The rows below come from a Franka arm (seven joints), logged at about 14 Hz.
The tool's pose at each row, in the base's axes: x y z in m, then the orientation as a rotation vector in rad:
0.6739 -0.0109 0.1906 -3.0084 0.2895 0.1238
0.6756 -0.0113 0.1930 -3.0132 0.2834 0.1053
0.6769 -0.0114 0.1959 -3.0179 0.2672 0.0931
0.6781 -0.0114 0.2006 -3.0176 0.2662 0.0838
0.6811 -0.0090 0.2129 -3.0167 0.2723 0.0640
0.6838 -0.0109 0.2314 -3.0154 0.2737 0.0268
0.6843 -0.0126 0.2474 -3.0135 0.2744 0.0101
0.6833 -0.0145 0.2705 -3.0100 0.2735 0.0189
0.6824 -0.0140 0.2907 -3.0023 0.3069 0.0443
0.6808 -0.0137 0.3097 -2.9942 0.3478 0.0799
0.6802 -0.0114 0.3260 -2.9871 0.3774 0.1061
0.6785 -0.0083 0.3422 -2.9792 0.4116 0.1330
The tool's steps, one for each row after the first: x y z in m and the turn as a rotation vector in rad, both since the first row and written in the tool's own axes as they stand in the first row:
0.0015 -0.0002 -0.0025 -0.0025 0.0123 -0.0049
0.0025 -0.0007 -0.0055 -0.0051 0.0201 -0.0161
0.0033 -0.0014 -0.0103 -0.0039 0.0260 -0.0171
0.0046 -0.0057 -0.0223 -0.0016 0.0391 -0.0139
0.0059 -0.0063 -0.0411 0.0025 0.0634 -0.0144
0.0052 -0.0065 -0.0572 0.0055 0.0742 -0.0145
0.0025 -0.0070 -0.0802 0.0084 0.0680 -0.0147
-0.0003 -0.0094 -0.1001 0.0120 0.0521 0.0085
-0.0037 -0.0115 -0.1187 0.0139 0.0299 0.0372
-0.0062 -0.0154 -0.1345 0.0159 0.0134 0.0580
-0.0100 -0.0198 -0.1501 0.0176 -0.0034 0.0820

